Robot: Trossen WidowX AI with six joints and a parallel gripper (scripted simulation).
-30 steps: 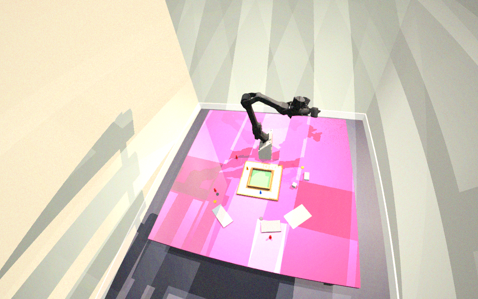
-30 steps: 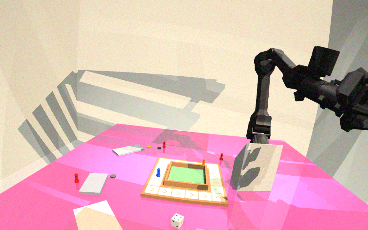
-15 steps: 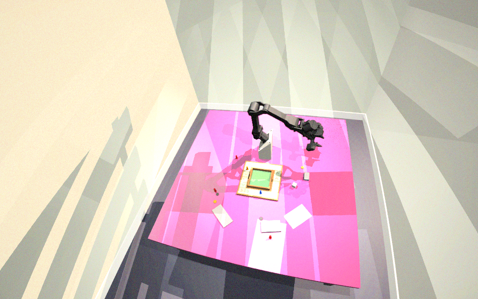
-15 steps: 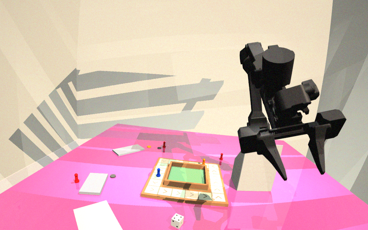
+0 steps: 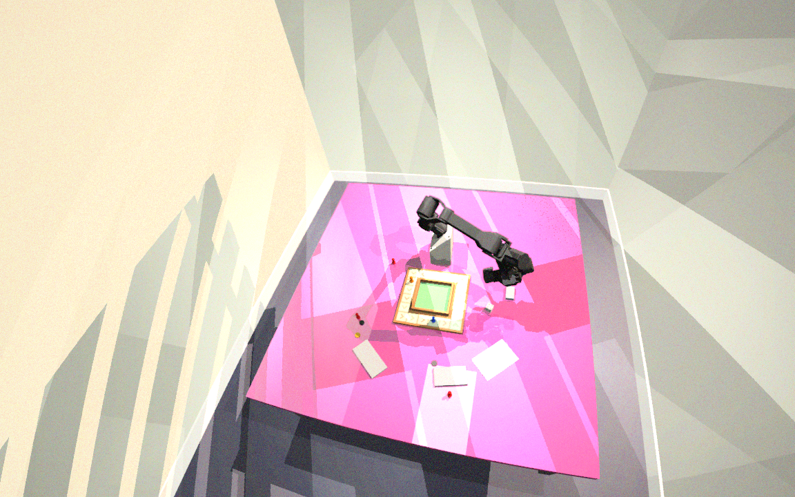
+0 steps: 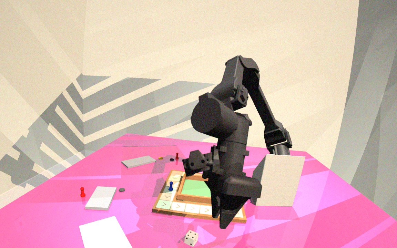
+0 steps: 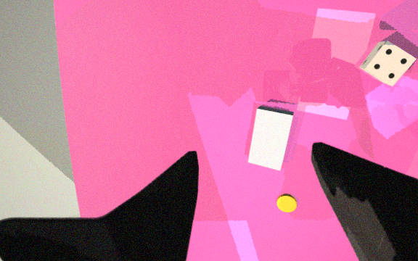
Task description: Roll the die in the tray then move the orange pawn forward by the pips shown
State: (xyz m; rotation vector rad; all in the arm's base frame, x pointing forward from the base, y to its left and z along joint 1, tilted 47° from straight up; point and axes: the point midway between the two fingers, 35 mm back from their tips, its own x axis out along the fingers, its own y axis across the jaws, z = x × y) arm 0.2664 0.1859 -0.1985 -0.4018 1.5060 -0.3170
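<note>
Right now the white die is 12 cm below my gripper tip, 8 cm to the right of it and 4 cm ahead of it. Round my gripper tip: white sheet: 26 cm ahead, 13 cm below, 7 cm to the right; then blue pawn: 31 cm to the right, 11 cm below, 11 cm ahead; then green tray: 32 cm to the right, 13 cm below.
</note>
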